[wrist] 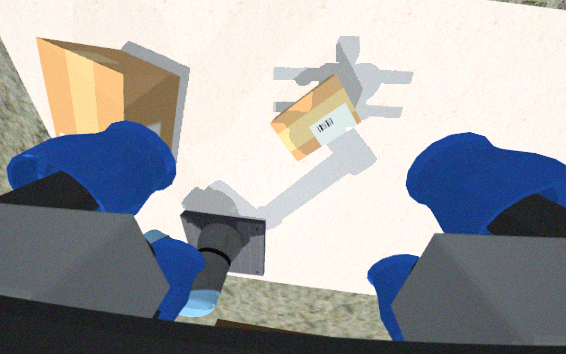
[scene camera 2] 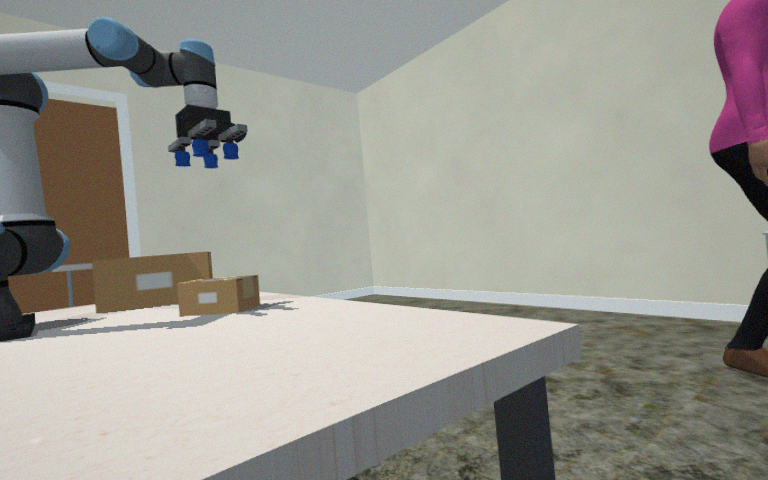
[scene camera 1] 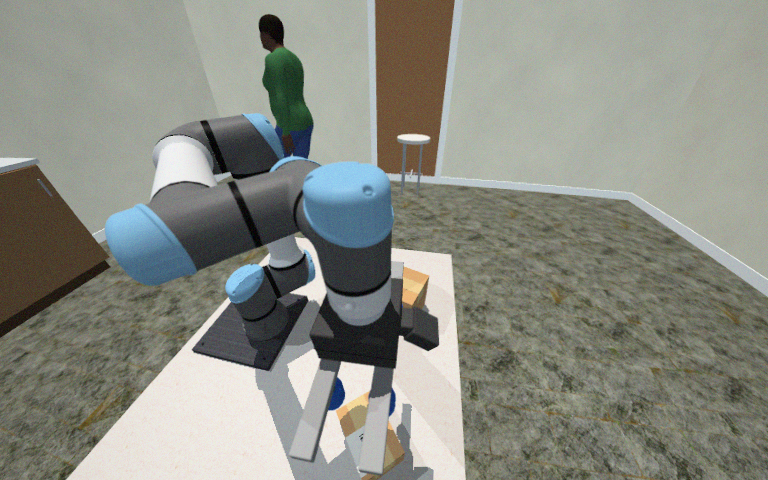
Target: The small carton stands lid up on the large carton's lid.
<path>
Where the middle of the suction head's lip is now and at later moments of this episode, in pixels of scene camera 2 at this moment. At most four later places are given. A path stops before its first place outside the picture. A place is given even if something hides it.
My suction head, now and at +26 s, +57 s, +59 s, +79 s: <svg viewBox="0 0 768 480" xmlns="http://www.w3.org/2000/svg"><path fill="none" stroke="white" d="M206 157L195 153L229 205L229 205L229 255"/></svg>
</path>
